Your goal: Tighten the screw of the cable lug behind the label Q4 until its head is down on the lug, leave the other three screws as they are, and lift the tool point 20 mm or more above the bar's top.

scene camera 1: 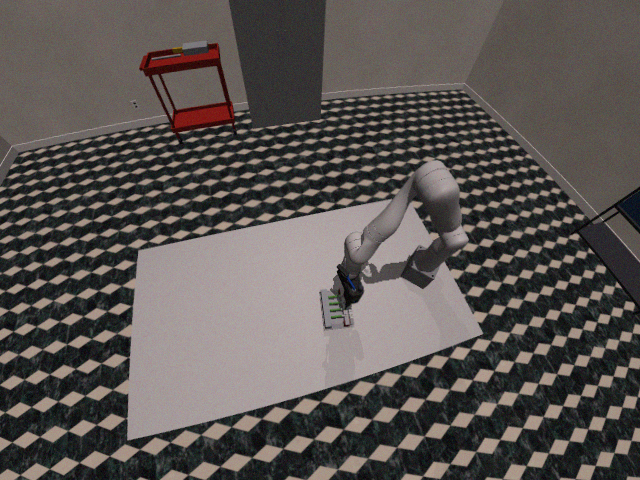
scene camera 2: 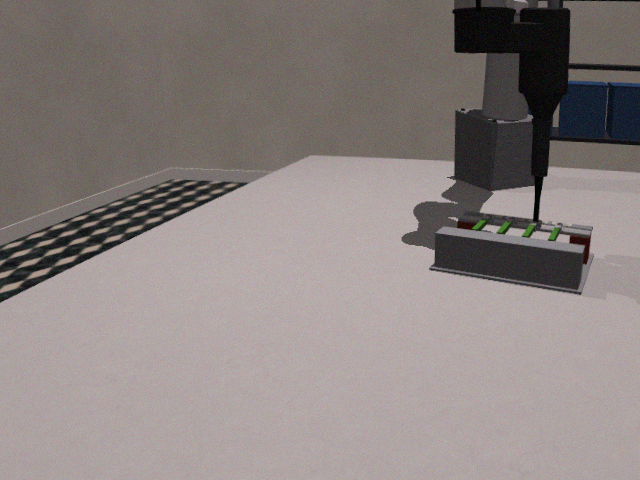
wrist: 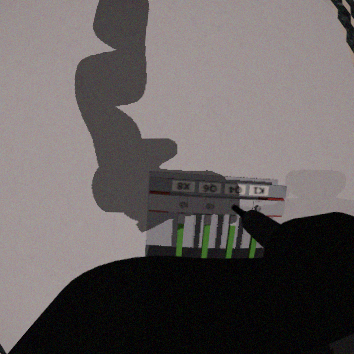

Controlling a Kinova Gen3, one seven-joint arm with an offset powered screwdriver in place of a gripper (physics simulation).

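Frame: origin at the arm's base, x down, y right, z back, level; millimetres.
Where they show: end effector, tool point: (scene camera 1: pixel 345 308) (scene camera 2: pixel 535 222) (wrist: pixel 234 207); arm's base, origin of the base link: (scene camera 1: pixel 427 263) (scene camera 2: pixel 504 115).
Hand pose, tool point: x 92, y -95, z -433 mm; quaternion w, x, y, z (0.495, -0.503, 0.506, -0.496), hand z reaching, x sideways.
Each offset is from my tool point to the top centre of the thing. "pt": to the spot under its first point. Level surfaces: height alone.
My powered screwdriver (scene camera 1: pixel 347 308) (scene camera 2: pixel 536 220) (wrist: pixel 235 207) stands upright, a tool without fingers. Its tip is at the lug screw behind the label Q4 {dx +4, dy -2, dz +22 mm} (wrist: pixel 234 189) and hides that screw, so the head's seating cannot be seen. In scene camera 2 the tip meets the top of the bar (scene camera 2: pixel 577 230) (wrist: pixel 165 202), with no visible gap. The other screws show in the wrist view: one behind X8 {dx -3, dy +64, dz +8 mm} (wrist: pixel 183 204), one behind Q6 {dx -3, dy +32, dz +4 mm} (wrist: pixel 209 206) and one behind K1 {dx -3, dy -31, dz -3 mm} (wrist: pixel 257 208). A green cable {pt dx -3, dy +6, dz -43 mm} (wrist: pixel 230 241) leads to the Q4 lug.
A grey block {pt dx +17, dy +23, dz -99 mm} (scene camera 2: pixel 509 258) runs along the cable side of the fixture. The arm's base (scene camera 1: pixel 421 271) (scene camera 2: pixel 475 149) stands on the white surface {dx +47 mm} (scene camera 1: pixel 222 320). A red cart (scene camera 1: pixel 183 67) and a grey column (scene camera 1: pixel 281 62) stand at the wall. Blue bins (scene camera 2: pixel 583 108) show behind the arm.
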